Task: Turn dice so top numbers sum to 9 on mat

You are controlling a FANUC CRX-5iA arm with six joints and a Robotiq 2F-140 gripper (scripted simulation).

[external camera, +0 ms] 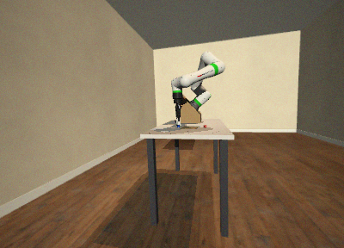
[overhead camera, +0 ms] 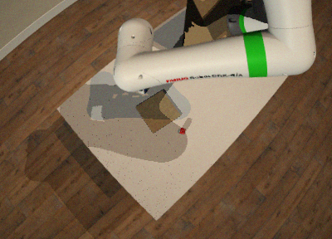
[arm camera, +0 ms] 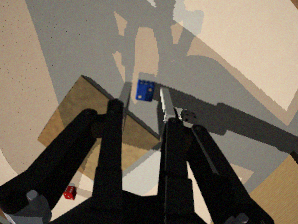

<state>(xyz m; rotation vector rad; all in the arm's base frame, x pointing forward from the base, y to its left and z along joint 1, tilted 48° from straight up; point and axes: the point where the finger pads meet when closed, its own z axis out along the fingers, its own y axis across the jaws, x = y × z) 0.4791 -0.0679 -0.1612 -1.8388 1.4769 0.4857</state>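
My hand is 50 mm above the blue die. The rest, counted from my hand: white die: 70 mm behind, 10 mm to the left, 50 mm below; then mat: 40 mm ahead, 110 mm to the left, 60 mm below; then red die: 40 mm ahead, 240 mm to the left, 50 mm below.
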